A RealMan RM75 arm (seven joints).
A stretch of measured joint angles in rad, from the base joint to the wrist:
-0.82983, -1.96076, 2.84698, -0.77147, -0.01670, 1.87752, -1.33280
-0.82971, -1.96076, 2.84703, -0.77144, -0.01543, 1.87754, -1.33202
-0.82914, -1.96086, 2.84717, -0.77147, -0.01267, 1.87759, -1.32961
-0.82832, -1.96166, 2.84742, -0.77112, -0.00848, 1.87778, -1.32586
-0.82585, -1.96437, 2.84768, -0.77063, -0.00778, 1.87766, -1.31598
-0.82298, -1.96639, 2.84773, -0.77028, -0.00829, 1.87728, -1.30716
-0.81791, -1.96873, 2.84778, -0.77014, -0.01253, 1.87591, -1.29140
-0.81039, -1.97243, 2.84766, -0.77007, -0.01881, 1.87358, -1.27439
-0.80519, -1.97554, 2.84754, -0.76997, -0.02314, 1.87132, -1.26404
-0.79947, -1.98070, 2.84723, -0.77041, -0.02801, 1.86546, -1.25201
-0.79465, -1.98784, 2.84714, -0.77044, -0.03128, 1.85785, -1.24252
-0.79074, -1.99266, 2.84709, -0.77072, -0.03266, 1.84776, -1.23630
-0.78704, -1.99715, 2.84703, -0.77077, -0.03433, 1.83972, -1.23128
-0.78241, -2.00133, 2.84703, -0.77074, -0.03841, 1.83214, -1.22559
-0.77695, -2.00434, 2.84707, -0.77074, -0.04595, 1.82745, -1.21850
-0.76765, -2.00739, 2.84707, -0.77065, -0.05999, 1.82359, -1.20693
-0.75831, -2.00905, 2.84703, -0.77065, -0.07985, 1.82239, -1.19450
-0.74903, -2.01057, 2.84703, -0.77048, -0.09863, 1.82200, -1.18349
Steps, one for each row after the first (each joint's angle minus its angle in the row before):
0.00012, 0.00000, 0.00005, 0.00003, 0.00127, 0.00002, 0.00078
0.00057, -0.00010, 0.00014, -0.00003, 0.00276, 0.00005, 0.00241
0.00082, -0.00080, 0.00025, 0.00035, 0.00419, 0.00019, 0.00375
0.00247, -0.00271, 0.00026, 0.00049, 0.00070, -0.00012, 0.00988
0.00287, -0.00202, 0.00005, 0.00035, -0.00051, -0.00038, 0.00882
0.00507, -0.00234, 0.00005, 0.00014, -0.00424, -0.00137, 0.01576
0.00752, -0.00370, -0.00012, 0.00007, -0.00628, -0.00233, 0.01701
0.00520, -0.00311, -0.00012, 0.00010, -0.00433, -0.00226, 0.01035
0.00572, -0.00516, -0.00031, -0.00044, -0.00487, -0.00586, 0.01203
0.00482, -0.00714, -0.00009, -0.00003, -0.00327, -0.00761, 0.00949
0.00391, -0.00482, -0.00005, -0.00028, -0.00138, -0.01009, 0.00622
0.00370, -0.00449, -0.00006, -0.00005, -0.00167, -0.00804, 0.00502
0.00463, -0.00418, 0.00000, 0.00003, -0.00408, -0.00758, 0.00569
0.00546, -0.00301, 0.00004, 0.00000, -0.00754, -0.00469, 0.00709
0.00930, -0.00305, 0.00000, 0.00009, -0.01404, -0.00386, 0.01157
0.00934, -0.00166, -0.00004, 0.00000, -0.01986, -0.00120, 0.01243
0.00928, -0.00152, 0.00000, 0.00017, -0.01878, -0.00039, 0.01101

